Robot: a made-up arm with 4 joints.
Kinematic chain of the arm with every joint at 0, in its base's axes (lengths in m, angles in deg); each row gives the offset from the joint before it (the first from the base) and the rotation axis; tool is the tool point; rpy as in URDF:
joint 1: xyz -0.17 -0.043 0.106 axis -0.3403 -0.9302 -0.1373
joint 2: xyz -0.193 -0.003 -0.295 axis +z
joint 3: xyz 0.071 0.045 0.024 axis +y
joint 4: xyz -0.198 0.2 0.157 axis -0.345 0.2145 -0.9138
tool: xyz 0.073 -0.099 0.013 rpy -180 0 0
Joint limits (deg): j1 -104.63..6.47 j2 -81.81..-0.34 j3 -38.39..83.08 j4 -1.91..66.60
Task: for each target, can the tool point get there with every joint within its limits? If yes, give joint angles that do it. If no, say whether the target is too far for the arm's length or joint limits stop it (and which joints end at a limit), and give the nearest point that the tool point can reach.
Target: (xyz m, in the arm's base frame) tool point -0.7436 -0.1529 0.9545
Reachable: no: too far | nearest point -0.4521 -0.0633 0.5482 | short by 0.508 m
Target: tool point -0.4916 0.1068 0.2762
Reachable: yes | joints -46.97 -23.75 -15.93 51.90
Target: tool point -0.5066 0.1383 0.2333
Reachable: yes | joints -48.08 -33.25 -27.34 43.11
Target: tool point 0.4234 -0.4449 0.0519
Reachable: no: joint limits stop it (at a limit: joint 3, joint 4) | nearest point -0.1062 -0.1779 0.0869 | short by 0.594 m
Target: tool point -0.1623 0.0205 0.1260
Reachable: yes | joints -37.49 -19.32 65.39 52.89
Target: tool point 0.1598 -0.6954 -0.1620
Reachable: no: joint limits stop it (at a limit: joint 1, joint 2, joint 3, joint 4) | nearest point -0.1744 -0.2518 -0.0164 | short by 0.574 m
